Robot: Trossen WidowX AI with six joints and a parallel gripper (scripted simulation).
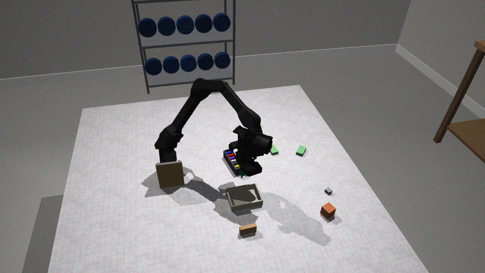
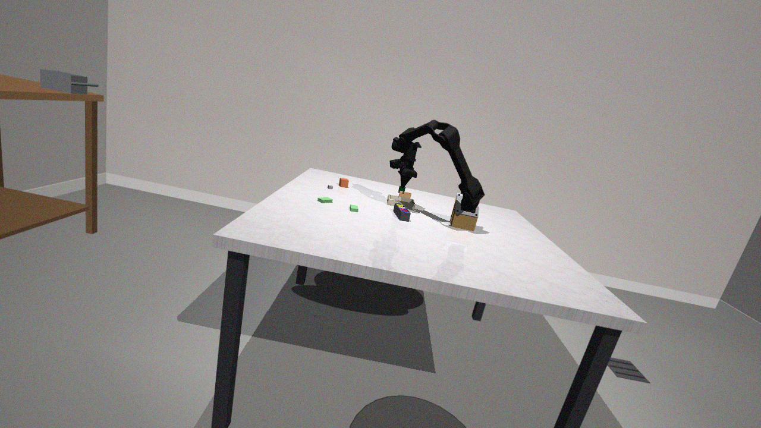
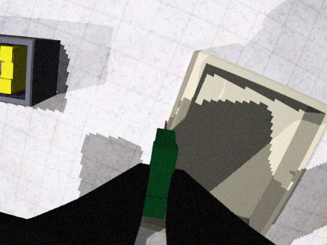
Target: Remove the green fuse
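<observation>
Now: the beige tray 10 mm behind my gripper tip, 60 mm to the right of it and 100 mm below it. From my gripper tip the other things lie so: yellow fuse 10 mm behind, 100 mm to the left, 70 mm below; green fuse 10 mm below; white fuse 20 mm behind, 140 mm to the left, 70 mm below.
</observation>
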